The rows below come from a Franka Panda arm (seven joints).
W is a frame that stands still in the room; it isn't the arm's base.
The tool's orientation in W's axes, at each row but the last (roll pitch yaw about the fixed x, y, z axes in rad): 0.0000, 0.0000, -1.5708; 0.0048, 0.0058, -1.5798; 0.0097, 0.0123, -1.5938; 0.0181, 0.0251, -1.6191; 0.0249, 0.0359, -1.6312; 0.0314, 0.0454, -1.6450; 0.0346, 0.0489, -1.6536; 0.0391, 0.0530, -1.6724; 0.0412, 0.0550, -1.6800; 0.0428, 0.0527, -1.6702; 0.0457, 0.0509, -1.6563
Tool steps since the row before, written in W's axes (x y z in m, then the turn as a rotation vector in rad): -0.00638, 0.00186, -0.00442, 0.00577, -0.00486, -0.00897; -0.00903, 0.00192, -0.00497, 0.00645, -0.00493, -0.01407; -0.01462, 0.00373, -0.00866, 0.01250, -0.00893, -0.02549; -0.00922, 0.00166, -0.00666, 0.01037, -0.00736, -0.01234; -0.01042, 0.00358, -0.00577, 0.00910, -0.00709, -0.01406; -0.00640, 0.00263, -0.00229, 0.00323, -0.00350, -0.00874; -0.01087, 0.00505, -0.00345, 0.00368, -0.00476, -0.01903; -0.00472, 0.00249, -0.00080, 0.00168, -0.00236, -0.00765; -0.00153, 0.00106, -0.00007, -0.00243, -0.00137, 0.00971; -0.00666, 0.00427, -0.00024, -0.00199, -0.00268, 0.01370; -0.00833, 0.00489, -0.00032, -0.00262, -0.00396, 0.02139
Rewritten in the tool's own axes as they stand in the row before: -0.00186, -0.00638, -0.00442, 0.00486, 0.00577, -0.00897; -0.00181, -0.00907, -0.00494, 0.00495, 0.00643, -0.01407; -0.00329, -0.01479, -0.00856, 0.00895, 0.01246, -0.02550; -0.00105, -0.00941, -0.00652, 0.00716, 0.01049, -0.01236; -0.00274, -0.01076, -0.00561, 0.00703, 0.00916, -0.01405; -0.00204, -0.00665, -0.00218, 0.00364, 0.00321, -0.00869; -0.00396, -0.01137, -0.00326, 0.00536, 0.00341, -0.01892; -0.00195, -0.00498, -0.00071, 0.00258, 0.00162, -0.00759; -0.00088, -0.00164, -0.00005, 0.00109, -0.00186, 0.00987; -0.00357, -0.00706, -0.00013, 0.00214, -0.00112, 0.01389; -0.00414, -0.00873, -0.00013, 0.00308, -0.00128, 0.02166
